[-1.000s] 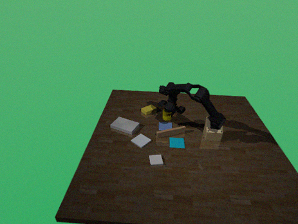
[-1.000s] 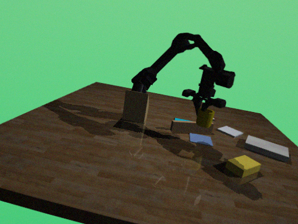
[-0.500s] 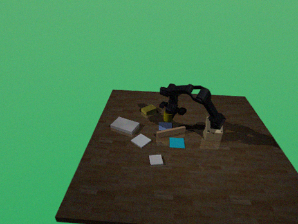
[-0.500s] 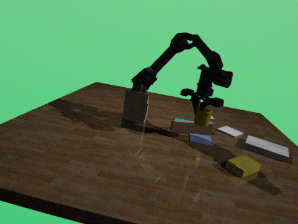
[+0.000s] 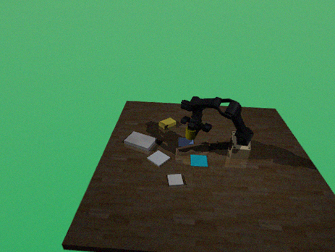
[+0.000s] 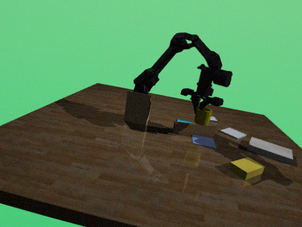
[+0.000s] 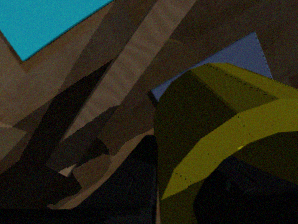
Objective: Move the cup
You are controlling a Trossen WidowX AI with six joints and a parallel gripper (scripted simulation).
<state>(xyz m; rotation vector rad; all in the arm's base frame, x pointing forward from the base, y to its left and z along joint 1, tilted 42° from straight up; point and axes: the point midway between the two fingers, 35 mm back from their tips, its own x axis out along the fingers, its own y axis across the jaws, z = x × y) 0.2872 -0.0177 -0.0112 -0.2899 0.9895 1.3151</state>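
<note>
Now: the cyan pad 12 cm to the left of my gripper tip, 11 cm below it and 4 cm behind it. From my gripper tip the other things lie so: yellow cup (2 cm ahead, 1 cm to the right).
</note>
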